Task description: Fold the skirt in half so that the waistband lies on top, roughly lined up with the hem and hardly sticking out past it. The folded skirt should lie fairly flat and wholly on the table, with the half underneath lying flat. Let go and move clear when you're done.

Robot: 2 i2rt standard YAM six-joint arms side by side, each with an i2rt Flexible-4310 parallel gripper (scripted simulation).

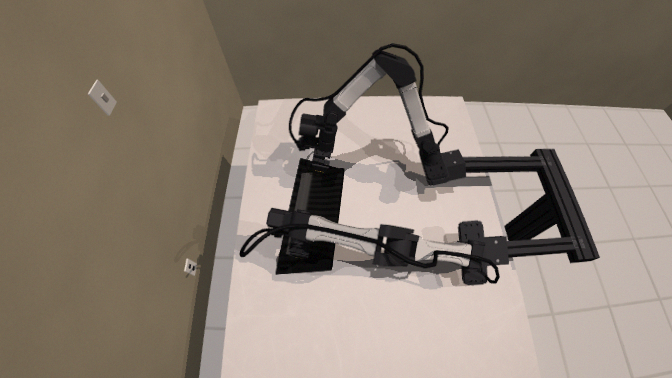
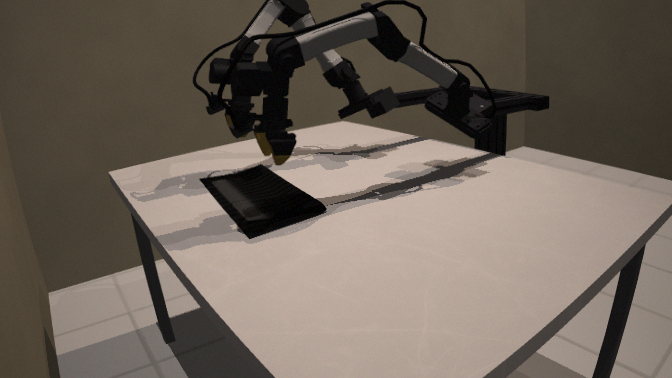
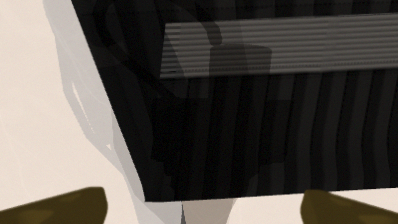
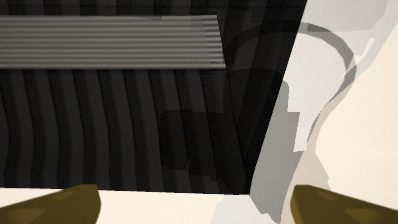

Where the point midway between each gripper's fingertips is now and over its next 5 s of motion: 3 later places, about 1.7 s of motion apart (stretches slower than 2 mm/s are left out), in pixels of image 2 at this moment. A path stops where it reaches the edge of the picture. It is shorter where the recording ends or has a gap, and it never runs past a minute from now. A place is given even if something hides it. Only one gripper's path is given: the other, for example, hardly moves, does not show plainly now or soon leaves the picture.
My left gripper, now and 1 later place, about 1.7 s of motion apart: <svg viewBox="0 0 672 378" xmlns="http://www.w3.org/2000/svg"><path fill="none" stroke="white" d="M272 160L434 131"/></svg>
